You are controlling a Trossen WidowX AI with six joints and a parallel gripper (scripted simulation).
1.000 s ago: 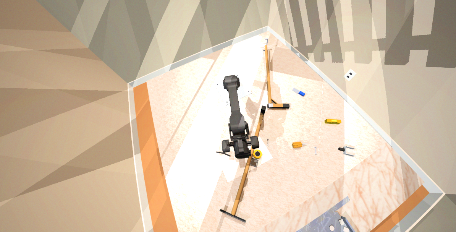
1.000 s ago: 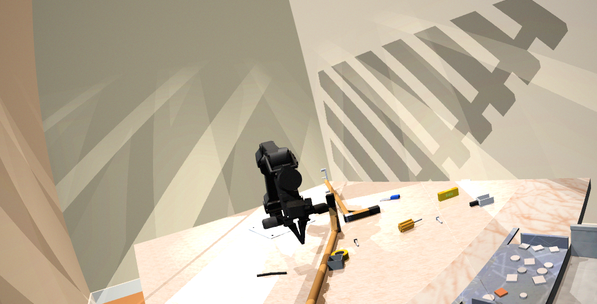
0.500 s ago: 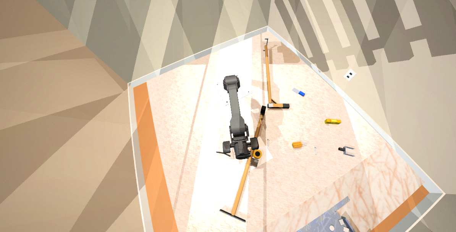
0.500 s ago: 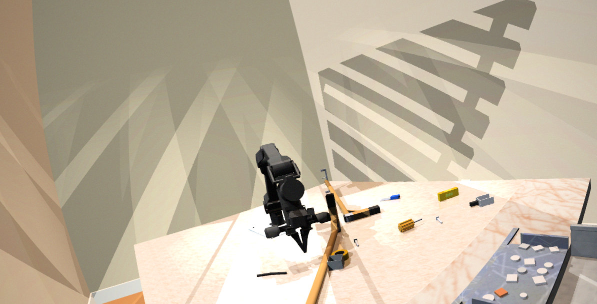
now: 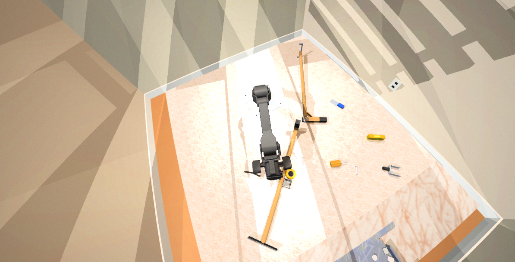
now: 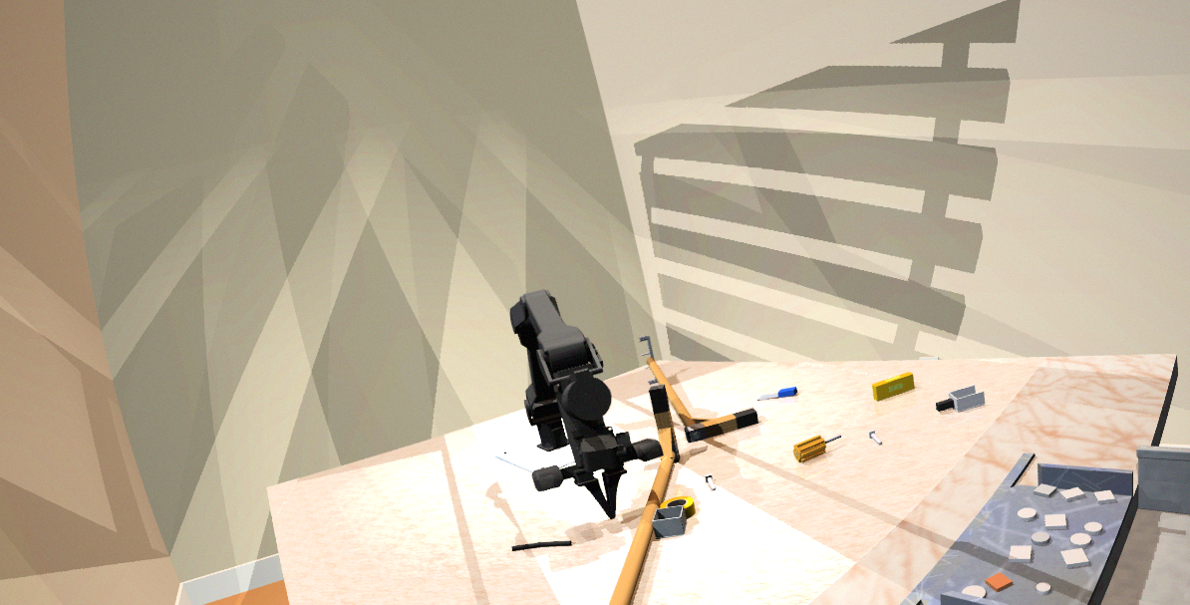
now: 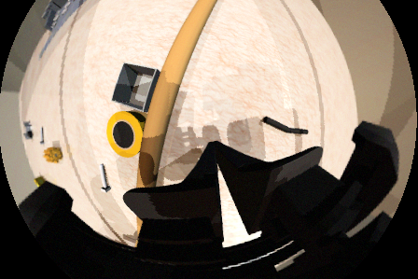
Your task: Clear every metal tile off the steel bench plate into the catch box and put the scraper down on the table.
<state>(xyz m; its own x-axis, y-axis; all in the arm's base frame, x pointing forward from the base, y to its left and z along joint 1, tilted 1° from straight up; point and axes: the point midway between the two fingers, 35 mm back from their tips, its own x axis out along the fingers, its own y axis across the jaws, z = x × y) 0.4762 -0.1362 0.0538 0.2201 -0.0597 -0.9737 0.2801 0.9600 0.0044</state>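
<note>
The long scraper lies 6 cm ahead of my gripper tip, 3 cm to the left of it and 4 cm above it. Round my gripper tip: grey box: 8 cm ahead, 4 cm to the left, 1 cm below; then yellow tape roll: 5 cm ahead, 8 cm to the left, 1 cm below; then black strip: 4 cm behind, 10 cm to the right, 1 cm below.
</note>
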